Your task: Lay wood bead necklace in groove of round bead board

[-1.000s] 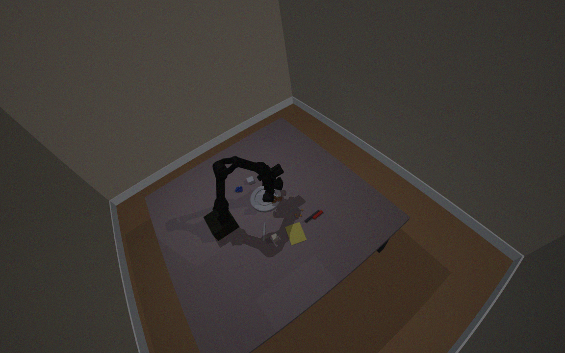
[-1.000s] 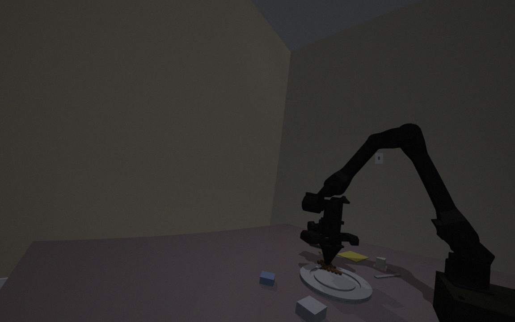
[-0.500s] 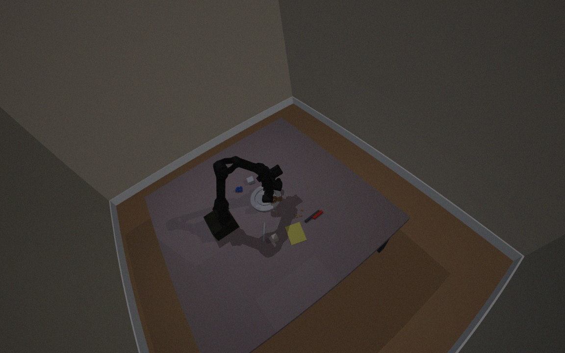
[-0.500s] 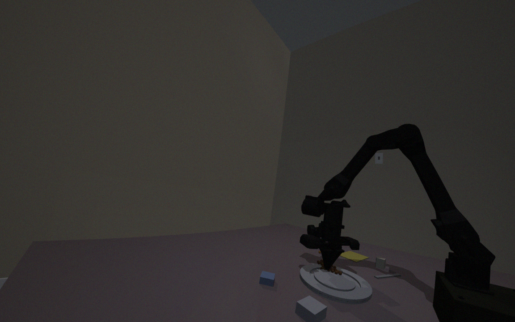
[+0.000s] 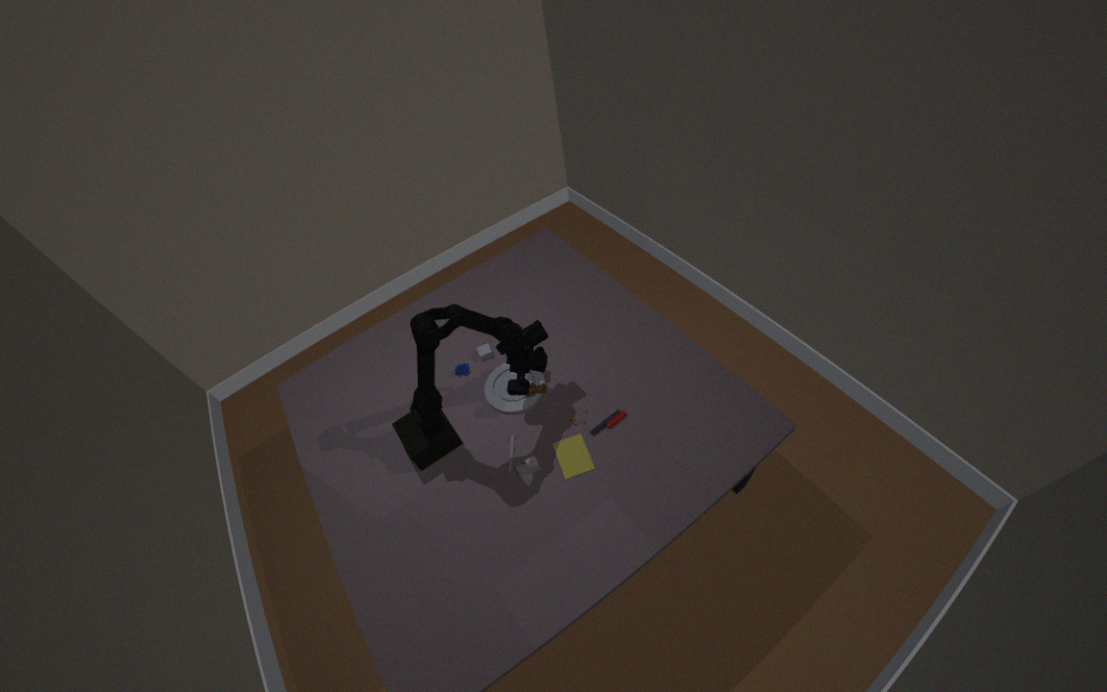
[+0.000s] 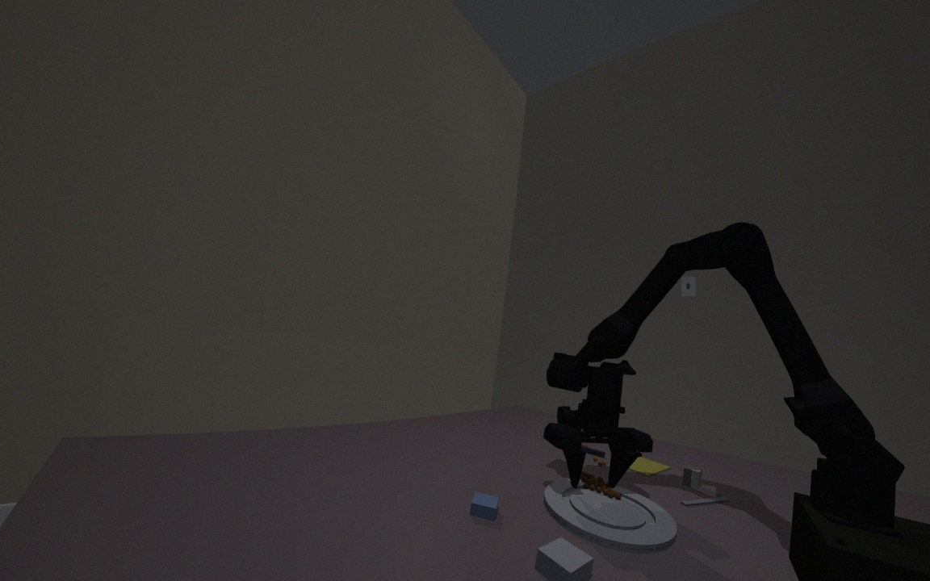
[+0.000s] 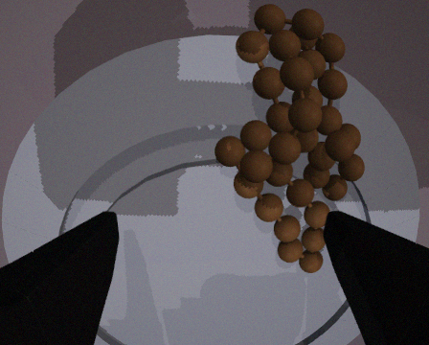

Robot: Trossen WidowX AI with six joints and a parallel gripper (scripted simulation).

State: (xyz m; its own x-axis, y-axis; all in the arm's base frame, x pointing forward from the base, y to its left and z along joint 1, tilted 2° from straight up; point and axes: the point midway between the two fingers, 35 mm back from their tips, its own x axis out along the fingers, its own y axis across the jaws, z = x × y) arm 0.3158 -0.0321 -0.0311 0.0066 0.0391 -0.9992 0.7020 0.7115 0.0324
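The round bead board is 3 cm behind my gripper tip, 3 cm to the left of it and 1 cm below it. From my gripper tip the other things lie so: grey block (2 cm behind, 21 cm to the left, 1 cm below); blue block (11 cm ahead, 17 cm to the left, 1 cm below); thin stick (18 cm behind, 15 cm to the right, 2 cm below).
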